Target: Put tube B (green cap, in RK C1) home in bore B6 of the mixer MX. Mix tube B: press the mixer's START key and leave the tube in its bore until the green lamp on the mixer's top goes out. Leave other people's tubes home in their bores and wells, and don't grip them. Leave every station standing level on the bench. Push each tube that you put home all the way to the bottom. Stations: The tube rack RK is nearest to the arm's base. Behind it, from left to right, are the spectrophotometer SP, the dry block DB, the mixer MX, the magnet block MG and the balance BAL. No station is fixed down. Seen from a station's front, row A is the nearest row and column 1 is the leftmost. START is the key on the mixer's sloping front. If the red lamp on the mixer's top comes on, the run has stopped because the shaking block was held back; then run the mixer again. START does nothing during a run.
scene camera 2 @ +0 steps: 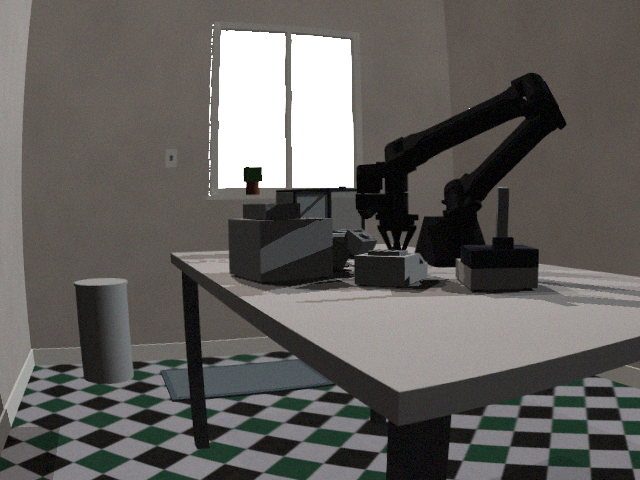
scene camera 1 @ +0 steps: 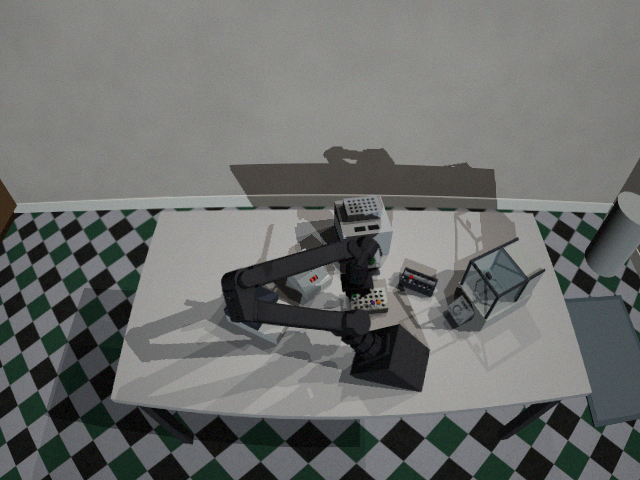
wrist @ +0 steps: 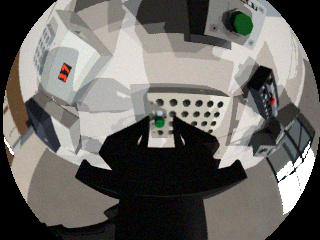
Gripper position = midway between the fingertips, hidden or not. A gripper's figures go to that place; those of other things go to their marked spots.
My gripper (scene camera 2: 396, 255): 146 cm from the lens. A mixer MX (scene camera 2: 284, 249): 128 cm from the lens. A dry block DB (scene camera 2: 380, 267): 119 cm from the lens. A spectrophotometer SP (scene camera 2: 481, 267) is 112 cm from the lens. A balance BAL (scene camera 2: 339, 204): 182 cm from the lens. The marked spots on the balance BAL and the mixer MX are 57 cm apart.
